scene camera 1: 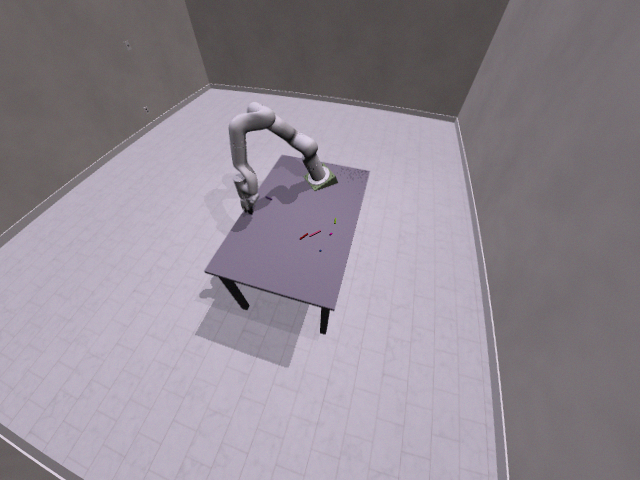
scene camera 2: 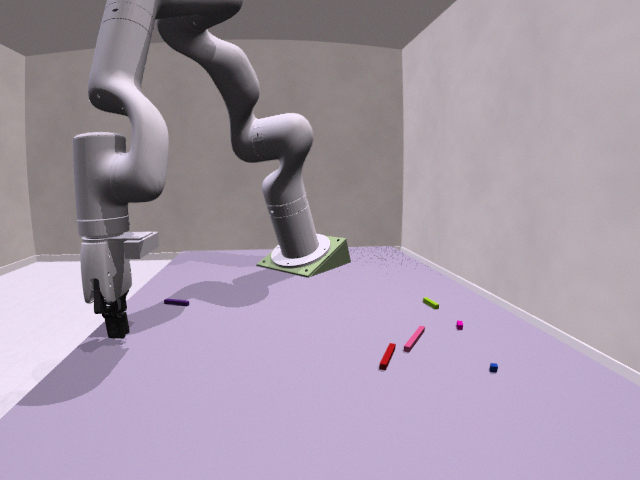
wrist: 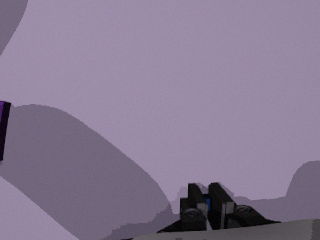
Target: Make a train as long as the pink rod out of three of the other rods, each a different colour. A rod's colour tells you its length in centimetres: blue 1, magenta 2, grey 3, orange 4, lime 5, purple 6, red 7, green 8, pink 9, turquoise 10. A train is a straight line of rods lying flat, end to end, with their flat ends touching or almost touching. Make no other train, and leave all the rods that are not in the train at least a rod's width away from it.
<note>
In view: my gripper (scene camera 2: pixel 119 335).
My gripper also shows in the wrist view (wrist: pixel 201 200).
</note>
